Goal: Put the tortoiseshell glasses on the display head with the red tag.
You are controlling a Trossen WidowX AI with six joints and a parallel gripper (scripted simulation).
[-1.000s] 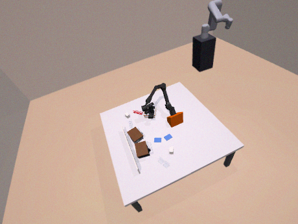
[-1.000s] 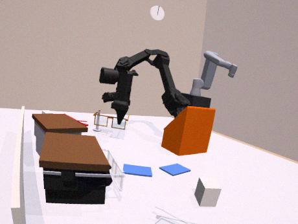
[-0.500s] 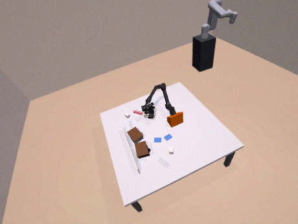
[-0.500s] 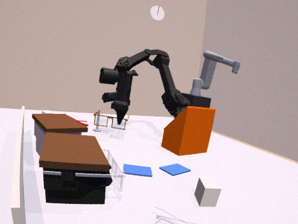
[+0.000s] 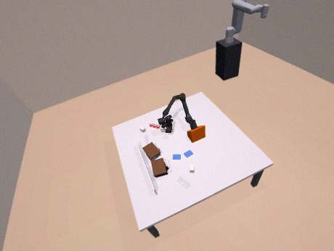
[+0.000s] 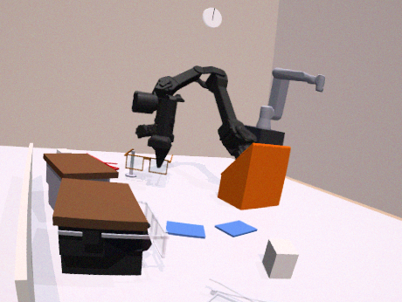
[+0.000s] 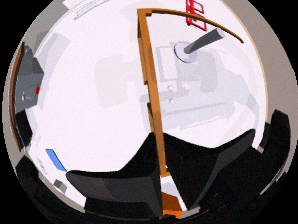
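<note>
Now: the silver stand 11 cm to the right of my gripper tip, 5 cm ahead of it and 3 cm below it. The rest, counted from my gripper tip: white rail: 37 cm ahead, 31 cm to the left; head: 41 cm to the left, 23 cm ahead.
</note>
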